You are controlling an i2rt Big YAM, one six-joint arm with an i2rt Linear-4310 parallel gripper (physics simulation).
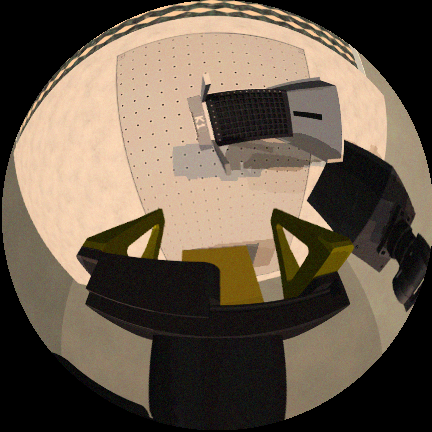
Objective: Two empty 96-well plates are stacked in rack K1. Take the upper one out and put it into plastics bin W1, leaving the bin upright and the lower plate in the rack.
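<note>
The grey rack K1 stands on the perforated board, its K1 label on the left end. A black 96-well plate lies in the rack between its walls, with its grid of wells showing. The lower plate cannot be told apart below it. My gripper is open and empty, its two olive fingers wide apart and apart from the rack, which appears beyond the fingertips. A yellow box shows between the fingers' bases, partly hidden by the gripper body; it may be bin W1, but no label shows.
The perforated board lies on the pale table. A black box-shaped device with a cable is at the right, close to the rack's right end. A checkered strip runs along the far edge.
</note>
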